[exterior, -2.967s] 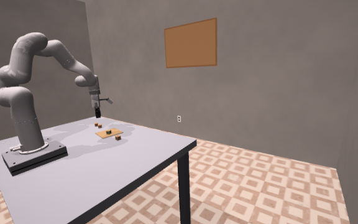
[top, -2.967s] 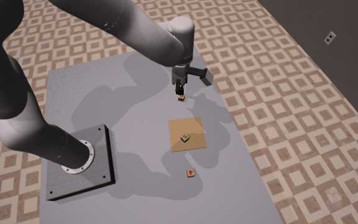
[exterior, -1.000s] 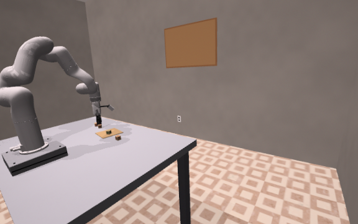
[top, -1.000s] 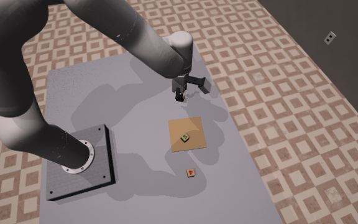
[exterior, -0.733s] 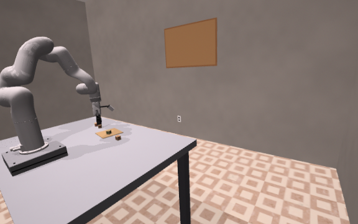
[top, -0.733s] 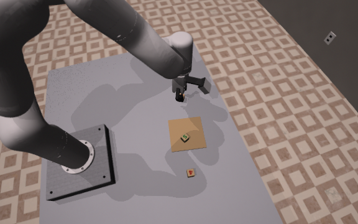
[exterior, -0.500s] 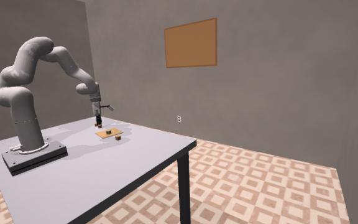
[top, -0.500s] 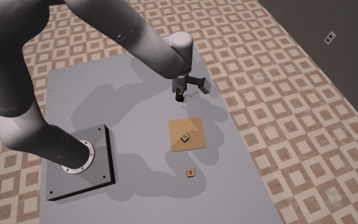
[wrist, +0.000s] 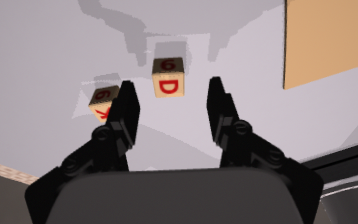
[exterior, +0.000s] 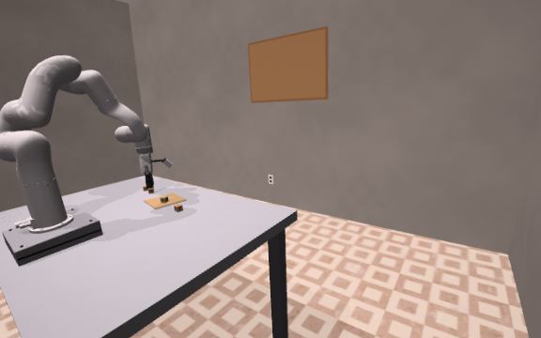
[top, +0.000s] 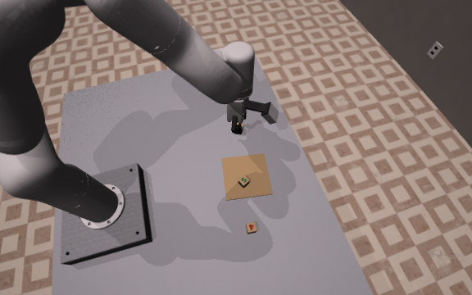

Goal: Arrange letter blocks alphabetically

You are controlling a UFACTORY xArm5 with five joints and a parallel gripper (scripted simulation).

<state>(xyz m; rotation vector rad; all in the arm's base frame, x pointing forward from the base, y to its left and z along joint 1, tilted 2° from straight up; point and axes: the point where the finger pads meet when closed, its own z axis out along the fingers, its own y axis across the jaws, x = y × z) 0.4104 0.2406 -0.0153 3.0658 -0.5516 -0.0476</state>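
The wooden letter block is 4 cm below my hand. The rest, counted from my hand: tan mat (17 cm to the right, 5 cm below).
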